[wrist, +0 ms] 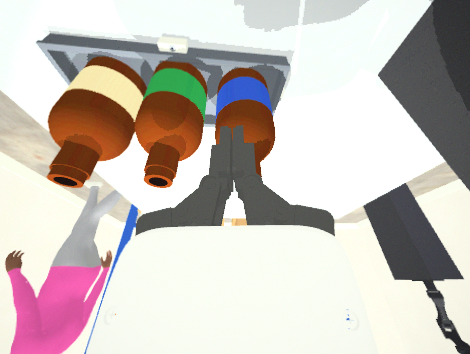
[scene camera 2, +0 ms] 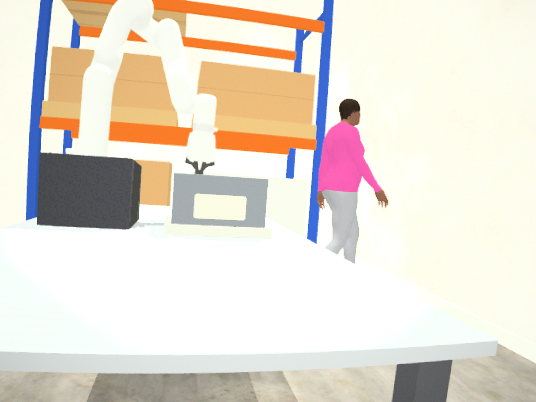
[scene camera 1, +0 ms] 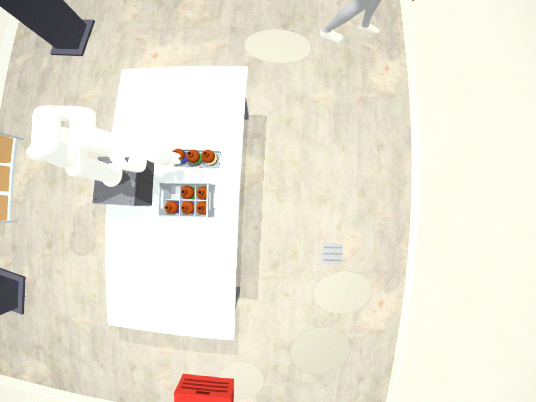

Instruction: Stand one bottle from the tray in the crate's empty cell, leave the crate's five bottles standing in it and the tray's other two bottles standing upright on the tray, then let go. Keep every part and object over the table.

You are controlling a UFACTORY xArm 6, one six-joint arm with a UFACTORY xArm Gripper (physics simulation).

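Frame: origin at the arm's base, x up, y ahead, z left, level; millimetres.
Seen in the pictures: gripper, between the fingertips: [wrist: 233, 139]; arm's base, origin of its link: [scene camera 2: 92, 160] [scene camera 1: 112, 174].
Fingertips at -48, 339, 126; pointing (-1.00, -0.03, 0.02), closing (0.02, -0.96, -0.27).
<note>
Offsets run from my fingertips to a thing's middle, as dx, dy, dz. "spot": to the spot under its first point. Level surfaces: height alone.
My gripper [wrist: 233, 139] [scene camera 2: 199, 171] is shut and empty. In the wrist view its fingertips overlap the blue-banded bottle @(-67, -25, +53) [wrist: 245, 112] [scene camera 1: 178, 153] and hide part of its neck. That bottle, the green-banded bottle @(-67, +63, +60) [wrist: 170, 122] [scene camera 1: 193, 156] and the cream-banded bottle @(-67, +147, +73) [wrist: 92, 117] [scene camera 1: 208, 156] stand upright in a row on the grey tray @(spot: -138, +136, +19) [wrist: 110, 44] [scene camera 1: 219, 163]. The grey crate @(-62, +80, -185) [scene camera 1: 161, 200] [scene camera 2: 182, 200] holds five standing bottles; its empty cell is at the corner nearest the arm's base and the tray. Scene camera 2 sees the crate's labelled side, which hides its cells.
A dark box [scene camera 1: 122, 187] [scene camera 2: 87, 190] stands beside the crate, at the arm's base. The white table @(dx -150) [scene camera 1: 175, 280] [scene camera 2: 240, 300] extends past the crate and tray. A person [scene camera 2: 342, 160] stands beyond the table, near a shelf rack [scene camera 2: 320, 100].
</note>
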